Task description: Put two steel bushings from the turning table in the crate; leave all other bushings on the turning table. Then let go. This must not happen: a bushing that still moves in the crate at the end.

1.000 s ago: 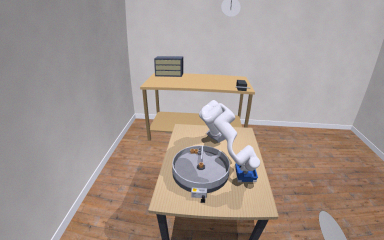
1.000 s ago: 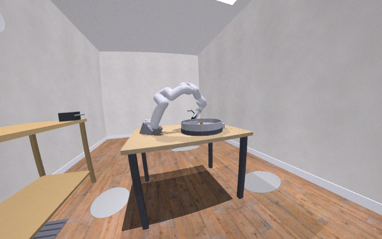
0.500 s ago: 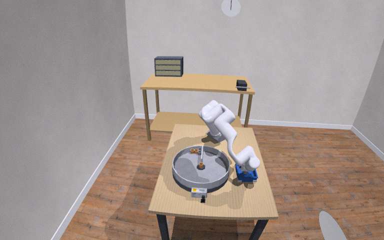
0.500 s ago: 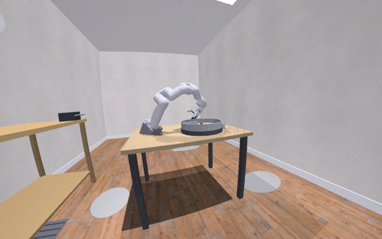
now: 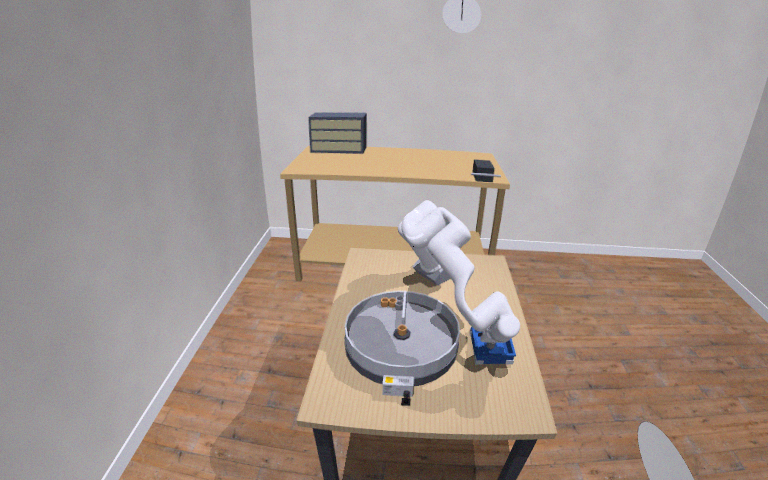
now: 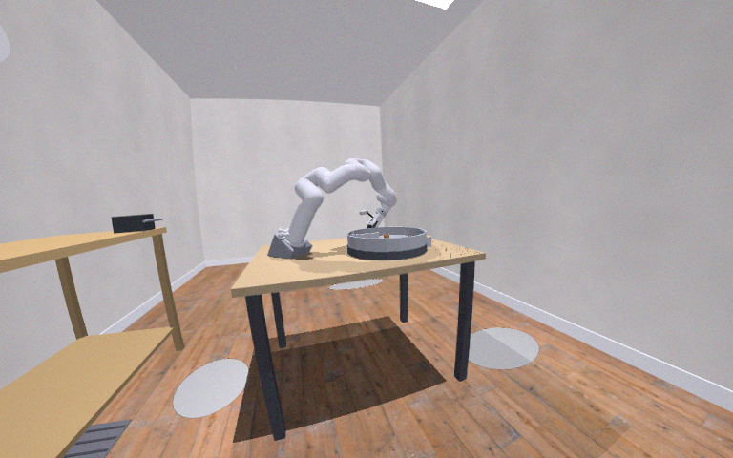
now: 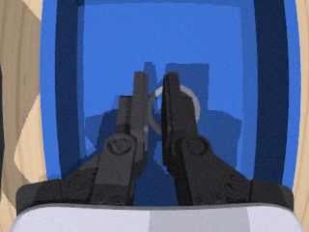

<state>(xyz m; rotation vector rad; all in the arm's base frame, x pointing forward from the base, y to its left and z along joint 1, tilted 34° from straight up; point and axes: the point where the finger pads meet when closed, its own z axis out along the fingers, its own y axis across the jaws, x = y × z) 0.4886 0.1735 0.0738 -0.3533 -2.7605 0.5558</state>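
Right now my hand is 3 cm above the blue crate and 1 cm to the right of it. From my hand the other things lie so: grey round turning table 33 cm to the right, 6 cm behind.
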